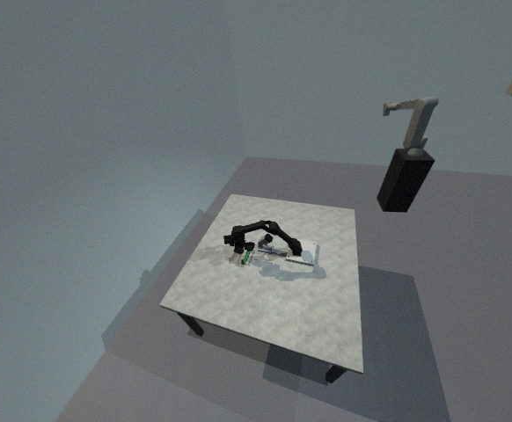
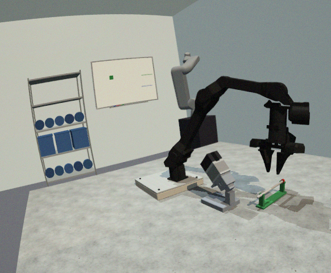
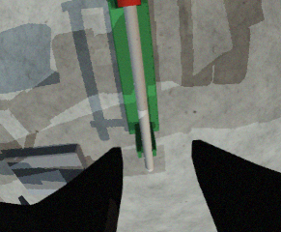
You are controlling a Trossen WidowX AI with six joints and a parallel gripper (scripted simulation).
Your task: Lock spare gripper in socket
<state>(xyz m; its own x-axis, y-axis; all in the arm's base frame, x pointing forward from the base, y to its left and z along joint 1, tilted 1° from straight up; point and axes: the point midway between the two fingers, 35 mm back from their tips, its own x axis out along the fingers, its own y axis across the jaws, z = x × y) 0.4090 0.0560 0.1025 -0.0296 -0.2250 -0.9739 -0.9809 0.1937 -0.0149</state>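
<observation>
My gripper tip is 1 cm to the right of the green cradle and 7 cm above it. The rest, counted from my gripper tip: grey socket (13 cm behind, 9 cm to the right, 4 cm below); spare gripper (16 cm behind, 9 cm to the right, 2 cm above).
</observation>
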